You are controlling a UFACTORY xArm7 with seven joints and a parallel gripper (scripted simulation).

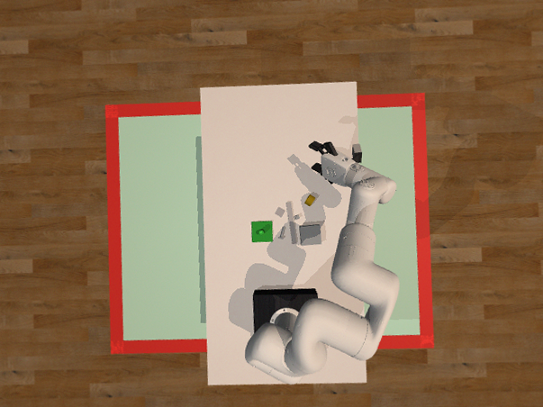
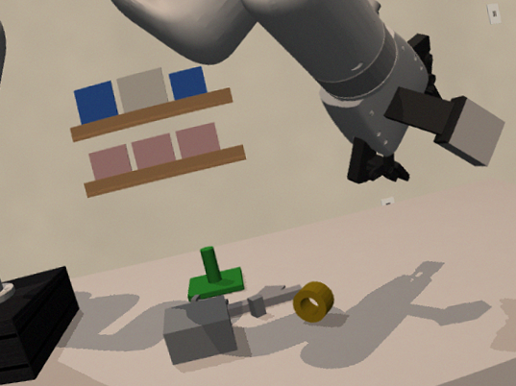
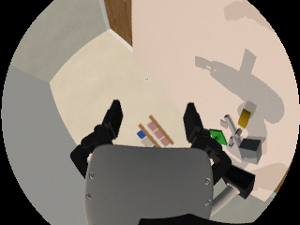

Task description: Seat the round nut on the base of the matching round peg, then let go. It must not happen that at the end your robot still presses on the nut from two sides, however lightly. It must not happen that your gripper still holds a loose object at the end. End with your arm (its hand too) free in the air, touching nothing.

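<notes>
Now: hand 200 mm past the small grey piece, 90 mm to the right of it and 170 mm above it. Also, from my hand: thin grey handle (210 mm behind, 110 mm to the left, 170 mm below); grey block (270 mm behind, 50 mm to the left, 160 mm below).
</notes>
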